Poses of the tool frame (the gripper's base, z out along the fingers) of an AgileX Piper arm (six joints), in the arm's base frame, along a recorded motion.
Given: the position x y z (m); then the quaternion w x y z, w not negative.
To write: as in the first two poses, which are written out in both.
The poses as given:
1: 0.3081 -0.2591 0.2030 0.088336 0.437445 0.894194 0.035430
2: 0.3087 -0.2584 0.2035 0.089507 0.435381 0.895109 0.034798
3: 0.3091 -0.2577 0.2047 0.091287 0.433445 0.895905 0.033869
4: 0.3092 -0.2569 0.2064 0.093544 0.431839 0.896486 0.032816
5: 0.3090 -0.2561 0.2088 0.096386 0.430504 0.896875 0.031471
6: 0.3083 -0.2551 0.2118 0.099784 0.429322 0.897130 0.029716
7: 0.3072 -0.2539 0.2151 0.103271 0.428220 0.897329 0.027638
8: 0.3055 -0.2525 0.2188 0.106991 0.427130 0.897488 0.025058
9: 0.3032 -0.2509 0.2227 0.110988 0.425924 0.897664 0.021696
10: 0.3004 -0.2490 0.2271 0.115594 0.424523 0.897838 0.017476
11: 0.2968 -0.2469 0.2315 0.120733 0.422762 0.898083 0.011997
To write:
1: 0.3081 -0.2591 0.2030 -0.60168 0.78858 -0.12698 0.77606 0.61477 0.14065
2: 0.3087 -0.2584 0.2035 -0.60486 0.78566 -0.12994 0.77320 0.61846 0.14024
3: 0.3091 -0.2577 0.2047 -0.60758 0.78283 -0.13421 0.77047 0.62196 0.13982
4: 0.3092 -0.2569 0.2064 -0.60953 0.78042 -0.13938 0.76814 0.62488 0.13963
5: 0.3090 -0.2561 0.2088 -0.61075 0.77828 -0.14580 0.76615 0.62735 0.13944
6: 0.3083 -0.2551 0.2118 -0.61145 0.77625 -0.15352 0.76439 0.62960 0.13900
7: 0.3072 -0.2539 0.2151 -0.61193 0.77422 -0.16167 0.76280 0.63173 0.13805
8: 0.3055 -0.2525 0.2188 -0.61223 0.77205 -0.17064 0.76133 0.63386 0.13638
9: 0.3032 -0.2509 0.2227 -0.61254 0.76949 -0.18078 0.75986 0.63624 0.13350
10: 0.3004 -0.2490 0.2271 -0.61284 0.76635 -0.19273 0.75827 0.63895 0.12953
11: 0.2968 -0.2469 0.2315 -0.61339 0.76225 -0.20671 0.75645 0.64226 0.12363
